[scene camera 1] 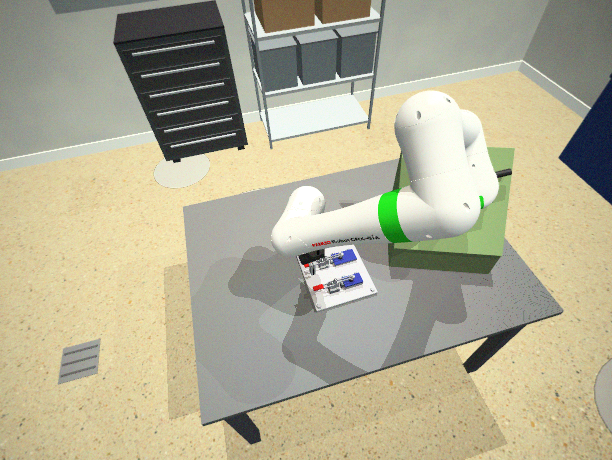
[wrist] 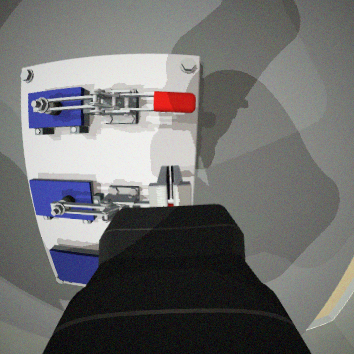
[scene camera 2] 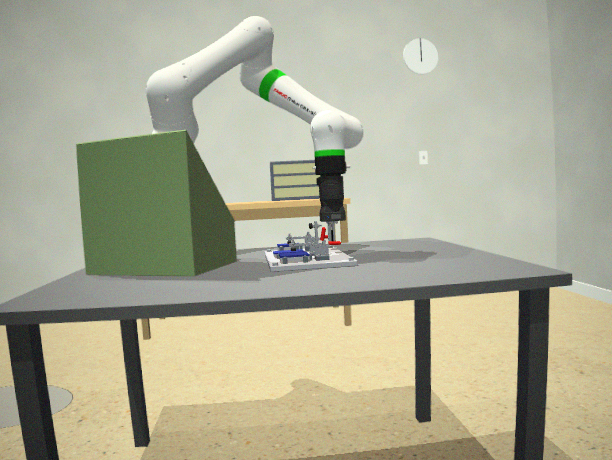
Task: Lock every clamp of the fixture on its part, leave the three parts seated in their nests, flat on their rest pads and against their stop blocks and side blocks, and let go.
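Places are measured from the arm's base along level axes (x ahead, y left, z up), in metres.
Where they show: gripper, fingertip midpoint: (scene camera 1: 312,272) (wrist: 169,175) (scene camera 2: 331,241); arm's base, origin of the base link: (scene camera 2: 154,174).
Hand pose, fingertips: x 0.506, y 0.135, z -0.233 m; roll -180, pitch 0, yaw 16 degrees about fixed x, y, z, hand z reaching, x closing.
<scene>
Each offset is from my fingertips to the top centre of the thing. "*": to the spot under its first point. Level surfaces: height alone.
Three blue parts lie on the white fixture plate {dx -0.078, dy -0.057, dz -0.034 m} (scene camera 1: 345,298) (scene camera 2: 310,267) (wrist: 135,155). The first part {dx -0.142, dy +0.042, dz -0.007 m} (scene camera 1: 352,281) (wrist: 67,120) has its clamp arm down over it and its red handle {dx -0.015, dy +0.069, dz +0.013 m} (scene camera 1: 318,287) (wrist: 175,102) lies flat. The middle part {dx -0.129, dy -0.067, dz -0.018 m} (scene camera 1: 345,258) (wrist: 45,195) also has its clamp's spindle over it; that clamp's handle is mostly hidden by the fingers. The third part {dx -0.102, dy -0.174, dz -0.013 m} (scene camera 2: 292,253) (wrist: 75,265) has no arm over it in the wrist view; its clamp stands raised, red handle {* dx -0.014, dy -0.165, dz +0.040 m} (scene camera 2: 324,233) steeply tilted. My gripper (scene camera 1: 312,269) (scene camera 2: 332,239) (wrist: 169,175) is shut and empty, at the middle handle.
The fixture stands on a grey table {dz -0.049 m} (scene camera 1: 240,350) (scene camera 2: 400,280). The green robot pedestal (scene camera 1: 450,262) (scene camera 2: 140,210) stands beyond the parts' side of the plate. Bolt heads {dx -0.009, dy +0.122, dz -0.027 m} (wrist: 188,66) stand at the plate's corners. My arm hides the third nest in scene camera 1.
</scene>
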